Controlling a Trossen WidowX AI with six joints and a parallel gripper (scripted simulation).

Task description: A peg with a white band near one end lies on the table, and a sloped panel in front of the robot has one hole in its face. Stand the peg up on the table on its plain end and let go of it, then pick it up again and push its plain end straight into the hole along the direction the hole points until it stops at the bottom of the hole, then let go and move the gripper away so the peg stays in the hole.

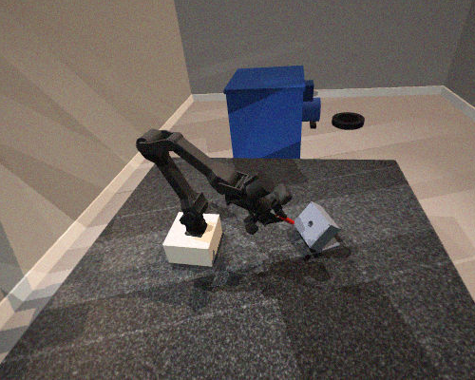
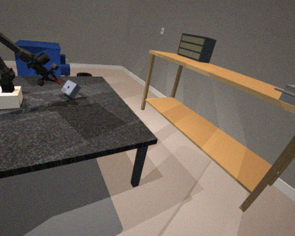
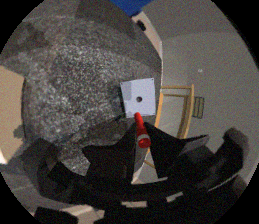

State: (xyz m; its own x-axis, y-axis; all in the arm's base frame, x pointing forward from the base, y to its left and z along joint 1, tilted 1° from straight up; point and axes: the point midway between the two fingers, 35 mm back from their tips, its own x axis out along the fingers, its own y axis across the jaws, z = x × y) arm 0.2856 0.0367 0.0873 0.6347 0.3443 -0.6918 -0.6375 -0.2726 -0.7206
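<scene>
The grey sloped panel is 10 cm ahead of my gripper tip, 9 cm below it and 8 cm to the left of it. From my gripper tip the other things lie so: red peg: 1 cm to the right, 1 cm behind, 1 cm above.
</scene>
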